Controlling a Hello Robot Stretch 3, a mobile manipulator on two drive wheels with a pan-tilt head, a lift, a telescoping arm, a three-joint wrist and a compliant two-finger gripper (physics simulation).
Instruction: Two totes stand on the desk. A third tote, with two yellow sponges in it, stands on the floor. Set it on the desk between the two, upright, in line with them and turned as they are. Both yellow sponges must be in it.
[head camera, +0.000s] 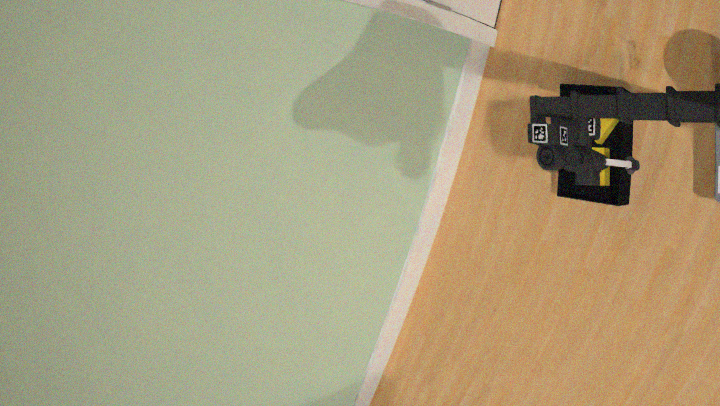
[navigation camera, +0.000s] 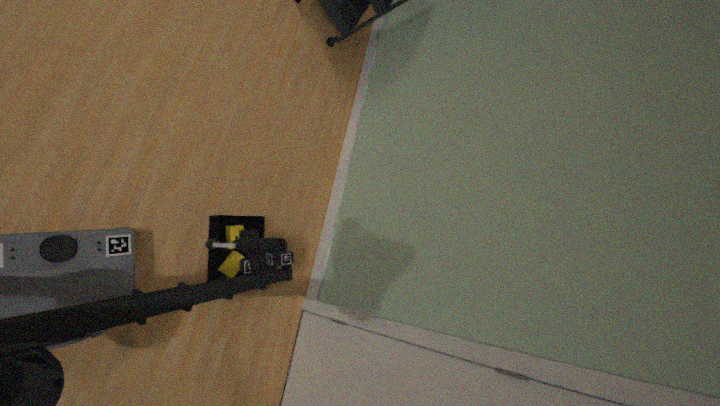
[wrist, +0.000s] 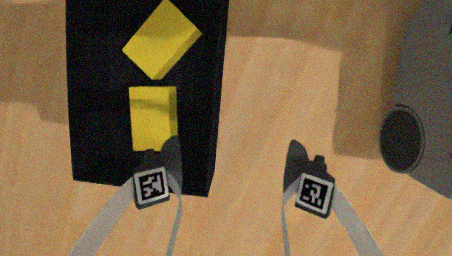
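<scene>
The black tote (head camera: 623, 194) (navigation camera: 254, 222) (wrist: 97, 135) stands upright on the floor. Two yellow sponges lie in it: a turned one (head camera: 606, 129) (navigation camera: 230, 264) (wrist: 161, 40) and a straighter one (head camera: 604, 176) (navigation camera: 234, 233) (wrist: 152, 117). My gripper (head camera: 618, 162) (navigation camera: 221, 245) (wrist: 233, 156) is open above one long side of the tote. In the wrist view its left finger is over the tote and overlaps the straighter sponge's lower edge; its right finger is outside the side wall. Fingertip height against the rim is unclear. The desk and its two totes do not show.
My arm (head camera: 645, 106) (navigation camera: 161, 300) reaches across the tote's end from my grey base (navigation camera: 90, 272) (wrist: 430, 60). A white strip (head camera: 428, 211) (navigation camera: 337, 186) borders a pale green surface. A white panel (navigation camera: 373, 368) is beyond it. A dark object (navigation camera: 345, 15) stands at the navigation view's top.
</scene>
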